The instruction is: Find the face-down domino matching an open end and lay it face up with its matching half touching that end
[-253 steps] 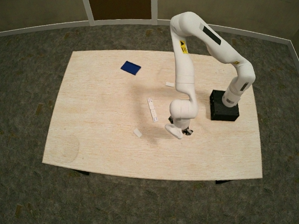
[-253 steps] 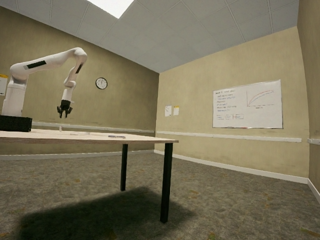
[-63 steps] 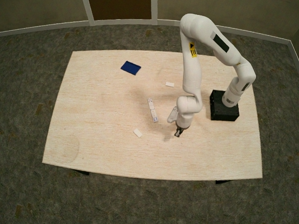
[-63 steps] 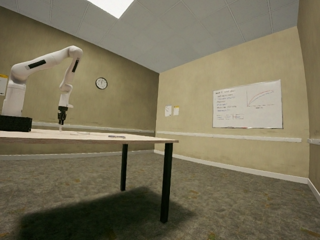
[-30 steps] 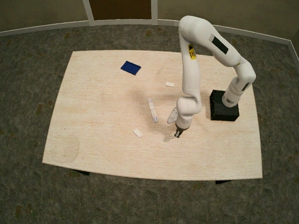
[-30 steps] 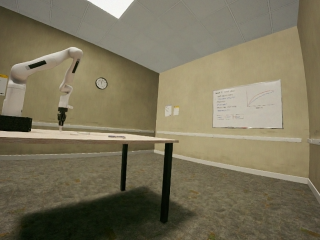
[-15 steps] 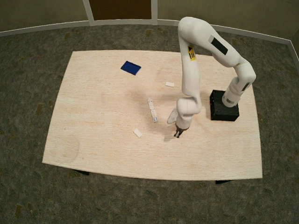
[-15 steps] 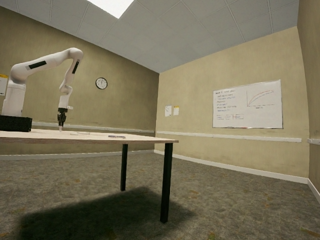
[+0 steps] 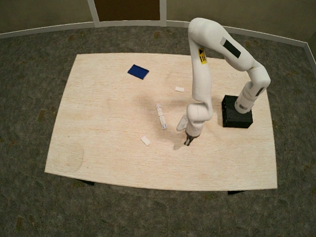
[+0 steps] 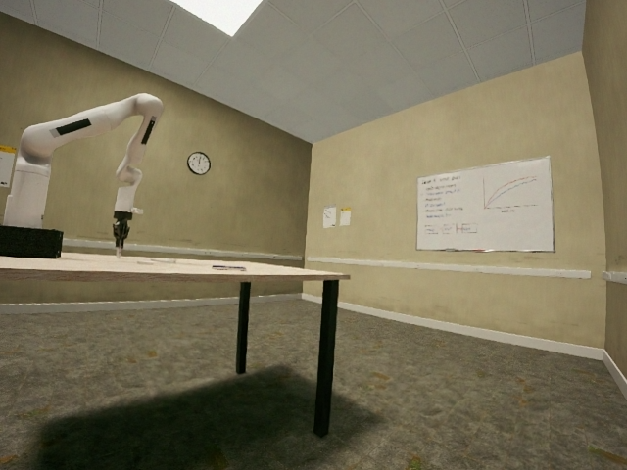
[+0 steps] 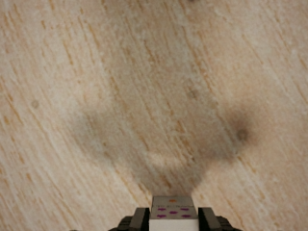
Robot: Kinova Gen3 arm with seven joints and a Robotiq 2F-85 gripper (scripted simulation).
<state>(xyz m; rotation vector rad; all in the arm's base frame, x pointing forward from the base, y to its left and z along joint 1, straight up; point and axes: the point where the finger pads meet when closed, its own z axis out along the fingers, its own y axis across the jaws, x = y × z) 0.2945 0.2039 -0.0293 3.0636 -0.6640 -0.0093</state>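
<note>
My hand is 40 mm above the white domino.
</note>
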